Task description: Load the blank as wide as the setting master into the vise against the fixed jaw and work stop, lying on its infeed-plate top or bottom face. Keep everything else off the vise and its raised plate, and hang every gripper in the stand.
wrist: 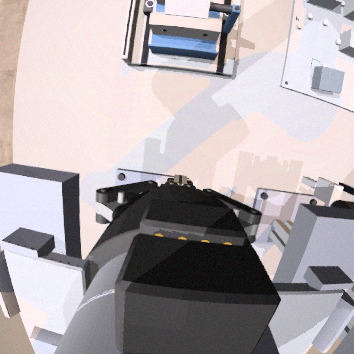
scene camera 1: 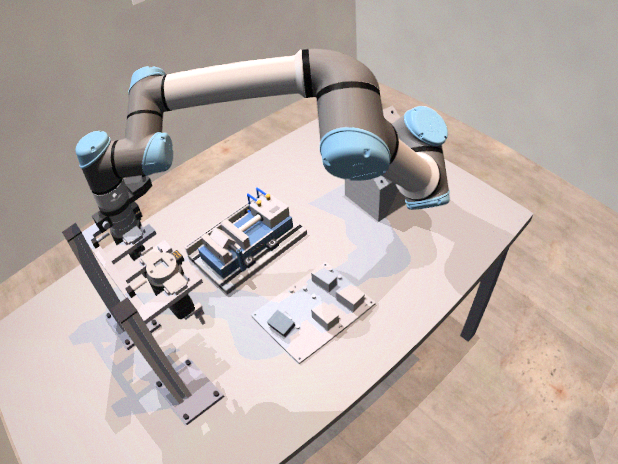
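Frame: origin at the arm's base, x ahead, y left, z up, level; millimetres.
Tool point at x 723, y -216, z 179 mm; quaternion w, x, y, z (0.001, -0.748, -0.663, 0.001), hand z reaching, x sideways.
Note:
Pixels of each thing's top centre, then the offset from my tool point to it. "spot": a spot on its surface instead.
- pale blank at its top centre: (scene camera 1: 221, 233) dx -241, dy +7, dz -245 mm
- blue vise at its top centre: (scene camera 1: 241, 222) dx -314, dy +9, dz -261 mm
- blue bracket at a spot on its surface: (wrist: 231, 20) (scene camera 1: 238, 259) spot: dx -230, dy +75, dz -292 mm
- blue-grey block at its top centre: (wrist: 333, 77) (scene camera 1: 280, 319) dx -166, dy +274, dz -315 mm
- light plate at its top centre: (wrist: 333, 39) (scene camera 1: 313, 309) dx -256, dy +300, dz -352 mm
- vise's raised plate at a spot on its surface: (scene camera 1: 225, 288) spot: dx -160, dy +81, dz -340 mm
My gripper (wrist: 180, 179) is the adaptive one on the arm, its fingertips together and empty. It is low at the stand (scene camera 1: 155, 350) (wrist: 32, 210), between the stand's side plates; its fingertips are hidden in the scene view. A pale blank (scene camera 1: 220, 237) (wrist: 187, 7) lies between the jaws of the blue vise (scene camera 1: 214, 261) (wrist: 182, 46), beside a blue bracket (scene camera 1: 241, 260) (wrist: 231, 20) with a dark rod. The other gripper (scene camera 1: 200, 314) hangs in the stand's near bay. A blue-grey block (scene camera 1: 281, 323) (wrist: 328, 79) sits on a light plate (scene camera 1: 300, 350) (wrist: 295, 75).
Three more blocks (scene camera 1: 325, 279) (scene camera 1: 350, 297) (scene camera 1: 325, 316) stand on the light plate among small pins. The vise's raised plate (scene camera 1: 225, 288) lies between the stand and the robot base (scene camera 1: 367, 197). The stand's two dark uprights rise at the left of the scene view.

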